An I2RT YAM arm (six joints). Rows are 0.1 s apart.
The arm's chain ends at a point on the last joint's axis. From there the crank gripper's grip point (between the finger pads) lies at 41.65 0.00 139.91 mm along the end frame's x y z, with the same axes.
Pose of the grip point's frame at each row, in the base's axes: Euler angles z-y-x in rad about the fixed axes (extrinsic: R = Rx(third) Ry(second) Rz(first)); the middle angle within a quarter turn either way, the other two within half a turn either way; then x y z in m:
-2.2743, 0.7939, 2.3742, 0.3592, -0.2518, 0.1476
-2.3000, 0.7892, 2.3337, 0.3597, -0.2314, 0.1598
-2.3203, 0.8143, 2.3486, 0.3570, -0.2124, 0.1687
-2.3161, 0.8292, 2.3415, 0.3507, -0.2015, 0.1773
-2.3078, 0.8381, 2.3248, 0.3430, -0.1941, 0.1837
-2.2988, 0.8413, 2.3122, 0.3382, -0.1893, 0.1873
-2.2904, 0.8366, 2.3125, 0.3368, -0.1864, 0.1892
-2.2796, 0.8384, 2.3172, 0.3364, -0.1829, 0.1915
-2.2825, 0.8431, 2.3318, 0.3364, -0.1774, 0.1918
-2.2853, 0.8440, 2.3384, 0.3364, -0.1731, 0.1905
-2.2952, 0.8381, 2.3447, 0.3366, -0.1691, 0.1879
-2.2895, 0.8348, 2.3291, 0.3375, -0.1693, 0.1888
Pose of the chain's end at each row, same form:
-2.2743, 0.7939, 2.3742, 0.2783, -0.1932, 0.2541
-2.3000, 0.7892, 2.3337, 0.2799, -0.1674, 0.2640
-2.3203, 0.8143, 2.3486, 0.2747, -0.1507, 0.2723
-2.3161, 0.8292, 2.3415, 0.2666, -0.1401, 0.2796
-2.3078, 0.8381, 2.3248, 0.2577, -0.1318, 0.2845
-2.2988, 0.8413, 2.3122, 0.2524, -0.1263, 0.2872
-2.2904, 0.8366, 2.3125, 0.2513, -0.1234, 0.2894
-2.2796, 0.8384, 2.3172, 0.2505, -0.1209, 0.2919
-2.2825, 0.8431, 2.3318, 0.2500, -0.1171, 0.2928
-2.2853, 0.8440, 2.3384, 0.2500, -0.1134, 0.2919
-2.2952, 0.8381, 2.3447, 0.2511, -0.1093, 0.2900
-2.2895, 0.8348, 2.3291, 0.2522, -0.1079, 0.2901

